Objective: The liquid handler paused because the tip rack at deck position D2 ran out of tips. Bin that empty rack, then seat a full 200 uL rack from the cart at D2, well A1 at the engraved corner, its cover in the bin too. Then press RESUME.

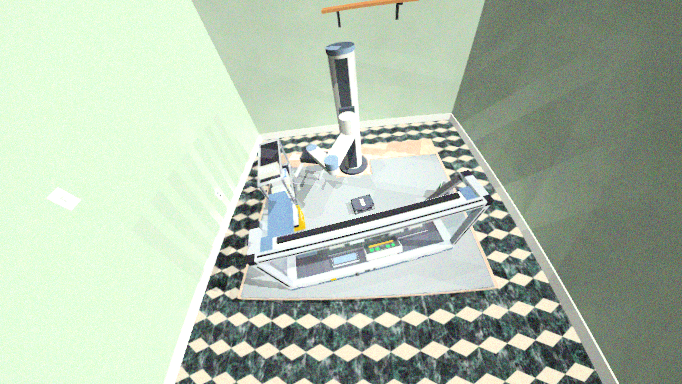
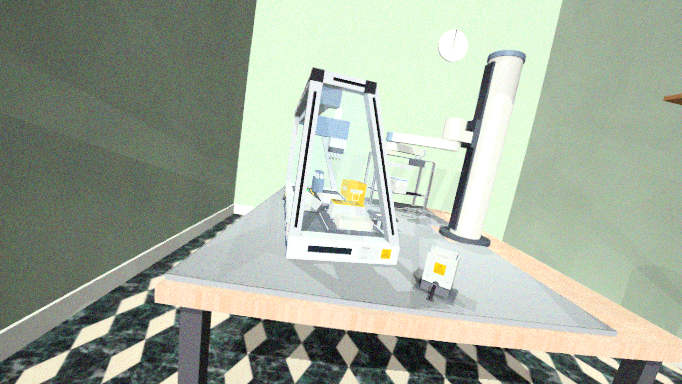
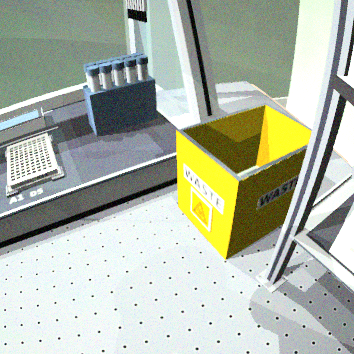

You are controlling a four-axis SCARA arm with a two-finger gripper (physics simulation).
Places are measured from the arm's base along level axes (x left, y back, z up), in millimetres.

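Pixels of known places: gripper, fingertip midpoint: [image 1: 306, 177] [image 2: 388, 163] [image 3: 151, 54]; arm's base, link origin: [image 1: 353, 164] [image 2: 463, 237].
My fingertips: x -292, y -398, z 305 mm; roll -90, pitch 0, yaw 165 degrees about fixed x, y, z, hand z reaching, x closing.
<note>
Ahead of a thing's pixels: the offset from my fingertips to its middle.
My gripper [image 1: 308, 156] hangs at the arm's end near the cart; its fingertips are too small to make out, and it looks open. The cart @(dx -267, dy +151, dz -114 mm) [image 1: 270, 179] [image 2: 430, 185] [image 3: 291, 220] is an open frame with shelves; a pale box with a blue top @(dx -267, dy +151, dz -143 mm) [image 2: 398, 185] sits on a shelf. The yellow waste bin @(dx -160, dy -165, dz -224 mm) [image 1: 300, 218] [image 2: 353, 192] [image 3: 220, 225] stands between the cart and the liquid handler [image 1: 370, 218] [image 2: 342, 250]. A pale edge shows inside the bin. Position D2 and the RESUME button cannot be made out.
A white well plate @(dx +151, dy -317, dz -226 mm) [image 3: 31, 160] sits at D5 on the handler deck. A blue tube rack [image 3: 122, 107] [image 2: 318, 181] stands behind the bin. The handler's frame posts rise beside the deck. A white box with a warning label @(dx +919, dy -10, dz -228 mm) [image 2: 440, 267] stands at the table's end.
</note>
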